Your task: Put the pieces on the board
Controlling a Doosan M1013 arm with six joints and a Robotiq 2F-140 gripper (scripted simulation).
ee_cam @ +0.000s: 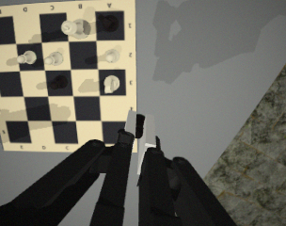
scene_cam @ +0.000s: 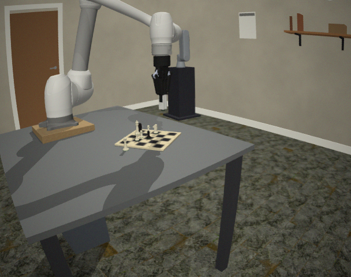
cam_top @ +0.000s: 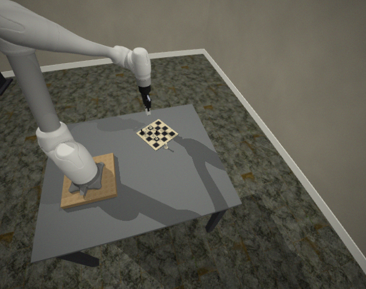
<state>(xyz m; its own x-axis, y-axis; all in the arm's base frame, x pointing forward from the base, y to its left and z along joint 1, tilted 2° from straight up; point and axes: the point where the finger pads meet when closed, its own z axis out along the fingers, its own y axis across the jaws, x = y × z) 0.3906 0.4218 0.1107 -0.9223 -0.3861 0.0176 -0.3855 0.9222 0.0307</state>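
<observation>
Now: the white chess piece 30 mm behind my hand, 120 mm to the right of it and 100 mm below it. Round my hand: chessboard: 50 mm ahead, 110 mm to the right, 140 mm below.
</observation>
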